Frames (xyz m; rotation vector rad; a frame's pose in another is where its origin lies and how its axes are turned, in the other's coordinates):
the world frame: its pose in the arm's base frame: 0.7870 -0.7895 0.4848 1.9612 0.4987 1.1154
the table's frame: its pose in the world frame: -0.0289 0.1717 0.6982 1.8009 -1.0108 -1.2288
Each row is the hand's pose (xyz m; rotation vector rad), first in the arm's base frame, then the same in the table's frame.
Working: the arm's base frame: its pose in the table's frame: 1.4632 -0.9379 0.6951 1.8863 1.7407 -1.3989

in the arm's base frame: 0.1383 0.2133 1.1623 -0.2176 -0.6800 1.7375
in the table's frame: 1.0667 -1.7231 -0.1060 1.5239 -0.2650 -0.7525
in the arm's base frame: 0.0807 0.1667 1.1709 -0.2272 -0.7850 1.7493
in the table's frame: 1.0312 -1.7541 -0.0482 1.4308 -0.2954 -0.7794
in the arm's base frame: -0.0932 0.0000 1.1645 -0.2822 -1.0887 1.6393
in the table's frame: 0.9171 -1.8177 0.1543 1.1590 -0.2504 -0.8965
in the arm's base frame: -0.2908 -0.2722 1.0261 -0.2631 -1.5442 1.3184
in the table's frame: 0.7791 -1.7749 0.4881 0.7392 -0.1363 -1.1620
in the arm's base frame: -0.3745 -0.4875 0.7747 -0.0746 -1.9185 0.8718
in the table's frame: 0.7271 -1.5938 0.7727 0.3322 -0.0219 -1.5183
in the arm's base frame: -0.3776 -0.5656 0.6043 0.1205 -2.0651 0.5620
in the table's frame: 0.7421 -1.4545 0.8973 0.1058 0.0456 -1.7729
